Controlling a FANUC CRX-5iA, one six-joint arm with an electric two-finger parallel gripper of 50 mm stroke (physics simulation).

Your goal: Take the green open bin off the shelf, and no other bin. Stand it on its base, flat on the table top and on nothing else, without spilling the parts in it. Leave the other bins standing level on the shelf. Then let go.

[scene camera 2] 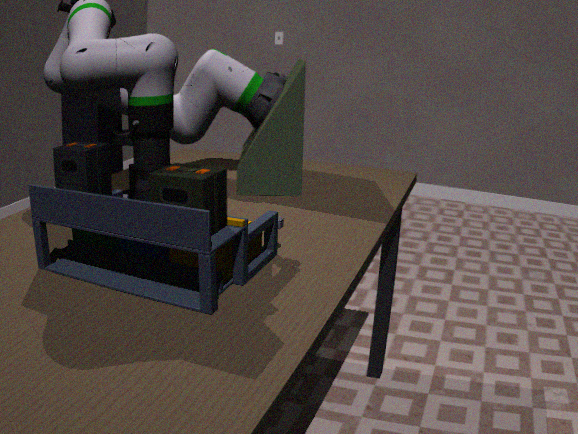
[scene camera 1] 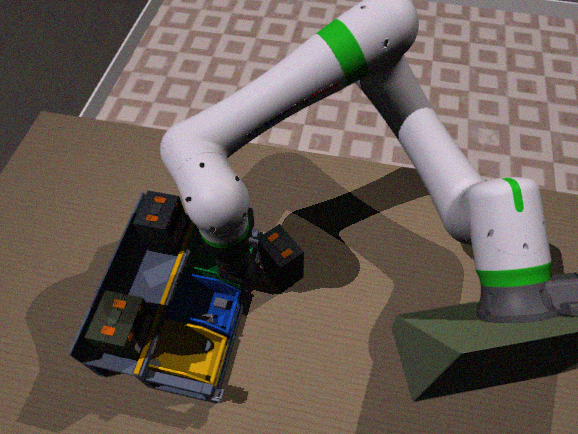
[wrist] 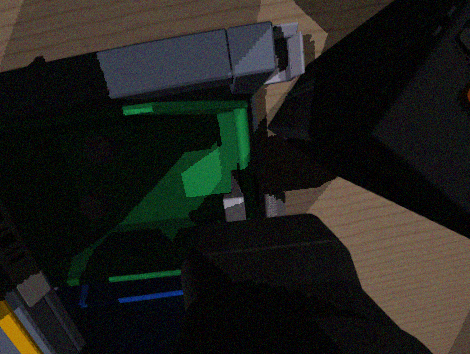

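Seen in the pictures: gripper, fingertip midpoint: (scene camera 1: 244,275) (wrist: 246,180); arm's base at its link origin: (scene camera 2: 270,107) (scene camera 1: 519,312).
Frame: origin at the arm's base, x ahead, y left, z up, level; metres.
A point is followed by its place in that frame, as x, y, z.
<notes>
The green open bin (scene camera 1: 206,271) @(0.624, -0.082, -0.129) (wrist: 202,175) @(0.587, -0.123, -0.200) sits in the end bay of the grey-blue shelf (scene camera 1: 182,387) @(0.620, 0.172, -0.124) (scene camera 2: 120,215) @(0.814, -0.007, -0.074) (wrist: 165,65) @(0.572, -0.193, -0.124), beside the blue bin (scene camera 1: 225,305) (wrist: 150,297). The yellow bin (scene camera 1: 222,350) @(0.563, 0.079, -0.168) is beyond the blue one. My gripper (wrist: 246,180) @(0.549, -0.110, -0.191) is shut on the green bin's front wall, one finger inside and one outside. The parts inside the green bin are too dark to make out. In both scene views the arm's wrist, cases or shelf hide the fingertips. The green bin looks level; whether its base touches the shelf is hidden.
A dark case (scene camera 1: 282,255) @(0.455, -0.113, -0.078) (wrist: 425,100) @(0.503, -0.154, -0.079) stands on the table (scene camera 1: 320,360) @(0.354, 0.066, -0.209) close to the shelf front and gripper. Another dark case (scene camera 1: 157,212) @(0.714, -0.138, 0.015) (scene camera 2: 80,167) @(0.758, -0.122, -0.017) and an olive case (scene camera 1: 115,320) @(0.743, 0.089, -0.010) (scene camera 2: 187,185) @(0.790, 0.101, -0.024) stand at the shelf's rear. The green wedge base (scene camera 1: 430,345) @(0.170, 0.084, 0.018) (scene camera 2: 275,155) @(0.175, 0.066, -0.103) carries the arm.
</notes>
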